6 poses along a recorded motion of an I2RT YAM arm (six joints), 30 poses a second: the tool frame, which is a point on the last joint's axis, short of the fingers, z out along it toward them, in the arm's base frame.
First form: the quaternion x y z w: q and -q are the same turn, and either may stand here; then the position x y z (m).
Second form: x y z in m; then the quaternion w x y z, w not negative. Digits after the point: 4 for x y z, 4 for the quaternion.
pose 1, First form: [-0.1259, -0.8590, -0.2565, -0.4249, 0.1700, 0.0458, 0.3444]
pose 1, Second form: [0.1700, 0.0458, 0.3444, 0.4249, 0.1259, 0.8590, 0.2565]
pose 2, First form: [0.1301, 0.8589, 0.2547, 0.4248, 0.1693, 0.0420, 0.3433]
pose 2, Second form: [0.1693, 0.0420, 0.3433, 0.4248, 0.1301, 0.8589, 0.2547]
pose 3, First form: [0.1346, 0.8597, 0.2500, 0.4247, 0.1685, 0.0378, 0.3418]
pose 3, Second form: [0.1685, 0.0378, 0.3418, 0.4247, 0.1346, 0.8597, 0.2500]
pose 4, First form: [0.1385, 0.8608, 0.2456, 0.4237, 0.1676, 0.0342, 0.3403]
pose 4, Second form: [0.1676, 0.0342, 0.3403, 0.4237, 0.1385, 0.8608, 0.2456]
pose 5, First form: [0.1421, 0.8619, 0.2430, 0.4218, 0.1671, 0.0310, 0.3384]
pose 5, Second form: [0.1671, 0.0310, 0.3384, 0.4218, 0.1421, 0.8619, 0.2430]
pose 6, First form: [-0.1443, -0.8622, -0.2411, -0.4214, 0.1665, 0.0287, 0.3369]
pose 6, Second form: [0.1665, 0.0287, 0.3369, 0.4214, 0.1443, 0.8622, 0.2411]
